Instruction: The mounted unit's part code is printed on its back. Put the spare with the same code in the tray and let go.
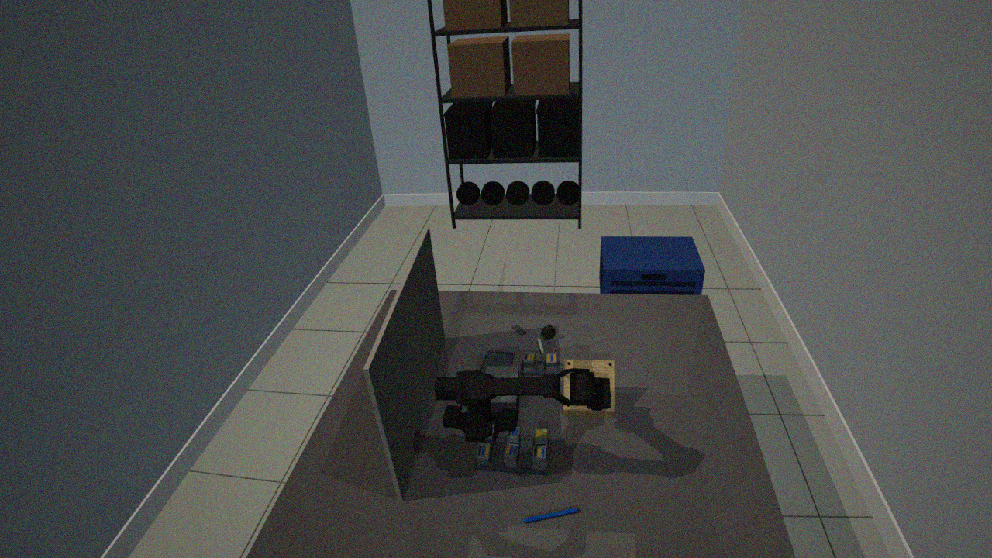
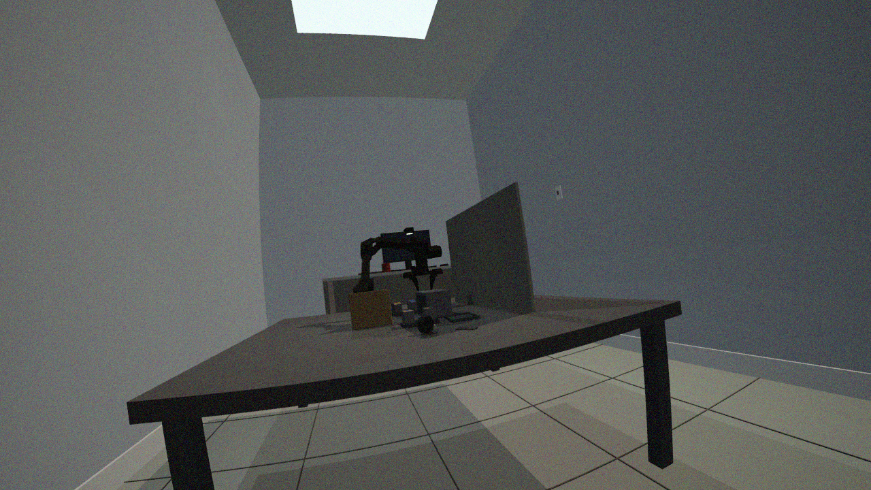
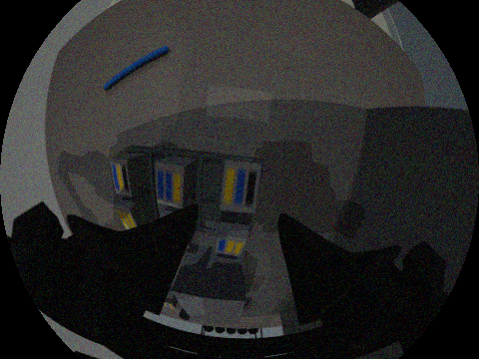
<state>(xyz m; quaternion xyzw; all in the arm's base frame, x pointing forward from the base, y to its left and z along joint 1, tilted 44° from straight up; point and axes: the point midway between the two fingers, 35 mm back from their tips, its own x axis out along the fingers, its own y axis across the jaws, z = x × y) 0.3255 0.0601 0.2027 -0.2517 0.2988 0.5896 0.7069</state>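
The dark flat tray is 41 cm to the right of my gripper tip, 9 cm below it and 3 cm behind it. From my gripper tip the other things lie so: grey mounted unit 20 cm to the right, 5 cm behind, 4 cm below; then grey panel 23 cm to the right, 19 cm ahead, 13 cm above.
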